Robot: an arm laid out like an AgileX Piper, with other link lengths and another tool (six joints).
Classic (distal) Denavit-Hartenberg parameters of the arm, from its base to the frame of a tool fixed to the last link. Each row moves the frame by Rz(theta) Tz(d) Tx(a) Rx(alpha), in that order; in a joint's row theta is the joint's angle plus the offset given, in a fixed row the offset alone. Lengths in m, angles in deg.
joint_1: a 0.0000; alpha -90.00; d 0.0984; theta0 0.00
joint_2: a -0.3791; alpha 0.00; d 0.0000; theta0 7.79
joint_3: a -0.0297; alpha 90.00; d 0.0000; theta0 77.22
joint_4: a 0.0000; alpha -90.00; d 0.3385; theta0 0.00
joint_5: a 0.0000; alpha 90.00; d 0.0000; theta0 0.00
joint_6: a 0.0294; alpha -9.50; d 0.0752; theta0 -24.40
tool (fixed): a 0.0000; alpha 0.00; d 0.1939; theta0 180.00
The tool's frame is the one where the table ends.
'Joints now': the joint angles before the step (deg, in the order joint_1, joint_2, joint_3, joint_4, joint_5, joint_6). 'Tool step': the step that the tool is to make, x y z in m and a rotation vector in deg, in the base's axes. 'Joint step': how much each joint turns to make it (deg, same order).
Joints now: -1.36, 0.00, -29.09, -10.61, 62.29, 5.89
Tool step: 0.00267, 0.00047, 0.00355, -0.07, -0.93, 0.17
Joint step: -0.01, 0.00, 0.00, 0.06, -0.95, 0.00
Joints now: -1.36, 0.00, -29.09, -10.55, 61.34, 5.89
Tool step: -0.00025, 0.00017, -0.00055, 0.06, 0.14, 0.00
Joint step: -0.01, 0.02, 0.01, 0.05, 0.12, 0.01
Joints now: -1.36, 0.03, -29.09, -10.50, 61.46, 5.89
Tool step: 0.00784, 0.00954, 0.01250, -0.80, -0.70, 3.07
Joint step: -0.02, 1.94, -1.24, 2.61, -1.88, -3.14
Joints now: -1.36, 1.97, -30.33, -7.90, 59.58, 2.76
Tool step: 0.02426, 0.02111, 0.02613, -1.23, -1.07, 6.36
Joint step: -0.01, 5.84, -2.49, 5.98, -4.95, -6.73
